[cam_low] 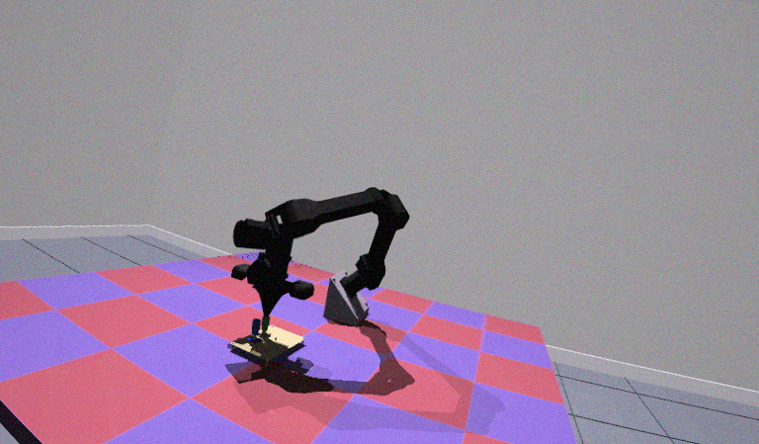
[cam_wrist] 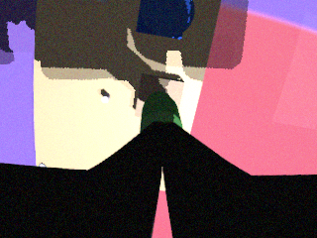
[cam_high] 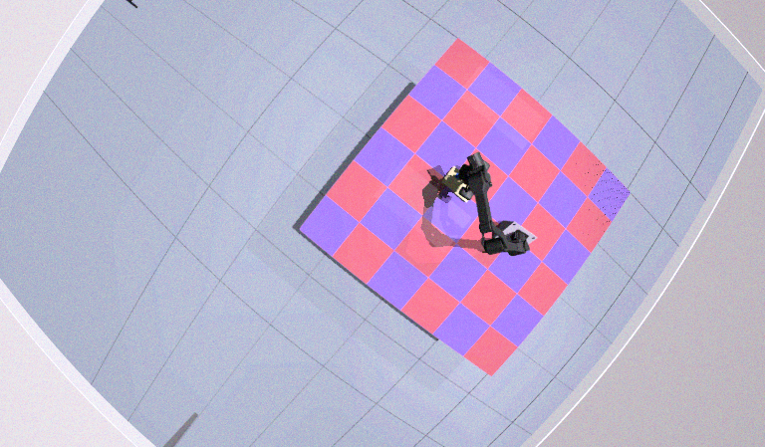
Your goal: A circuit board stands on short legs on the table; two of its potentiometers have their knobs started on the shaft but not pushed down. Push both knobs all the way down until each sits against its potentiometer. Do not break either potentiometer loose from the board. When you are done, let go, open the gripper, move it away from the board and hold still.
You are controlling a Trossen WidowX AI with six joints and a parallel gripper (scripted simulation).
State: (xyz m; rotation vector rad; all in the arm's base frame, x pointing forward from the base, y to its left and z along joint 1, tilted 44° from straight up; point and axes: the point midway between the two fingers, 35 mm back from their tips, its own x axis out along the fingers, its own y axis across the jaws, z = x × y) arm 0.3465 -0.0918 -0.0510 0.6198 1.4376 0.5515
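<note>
Now: the blue knob 5 cm ahead of my gripper tip and 1 cm below it. From my gripper tip the other things lie so: green knob: 2 cm below.
</note>
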